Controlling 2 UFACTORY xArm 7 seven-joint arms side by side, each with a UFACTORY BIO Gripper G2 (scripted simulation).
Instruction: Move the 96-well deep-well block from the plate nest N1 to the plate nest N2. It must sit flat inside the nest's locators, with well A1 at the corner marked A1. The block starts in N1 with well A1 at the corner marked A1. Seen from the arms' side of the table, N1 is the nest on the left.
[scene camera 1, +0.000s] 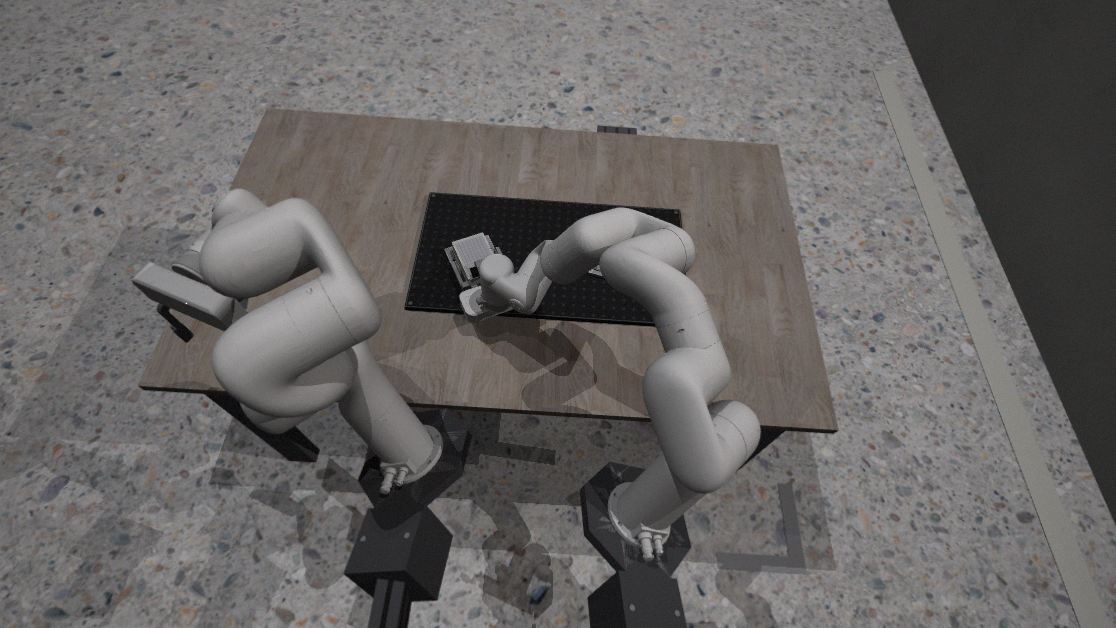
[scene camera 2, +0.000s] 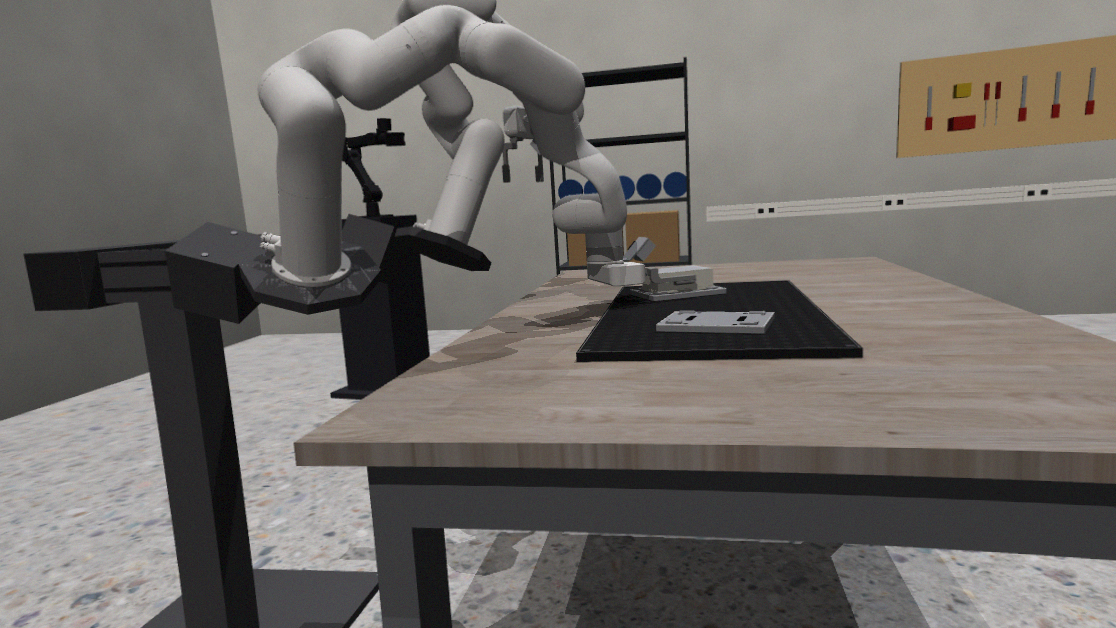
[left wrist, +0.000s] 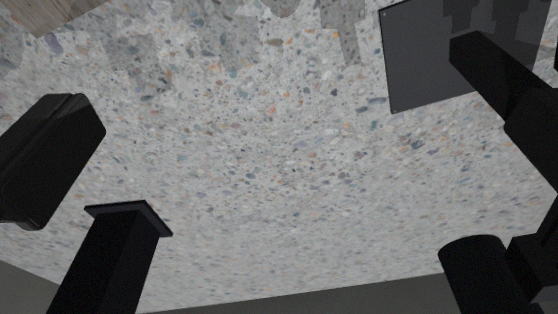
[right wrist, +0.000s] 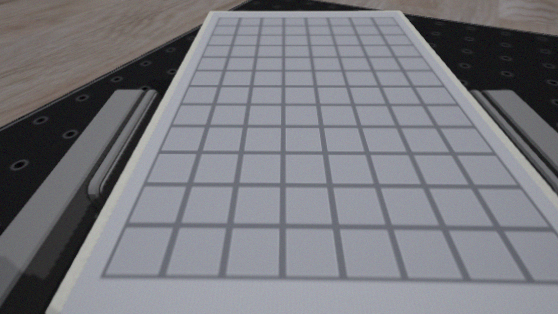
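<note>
Pale deep-well block (scene camera 2: 704, 276) visible, also in scene camera 1 (scene camera 1: 467, 250) and in the right wrist view (right wrist: 293, 156). In the left wrist view the block is out of frame. Also visible: my left gripper (scene camera 2: 523, 182) and my right gripper (scene camera 1: 474, 256).
</note>
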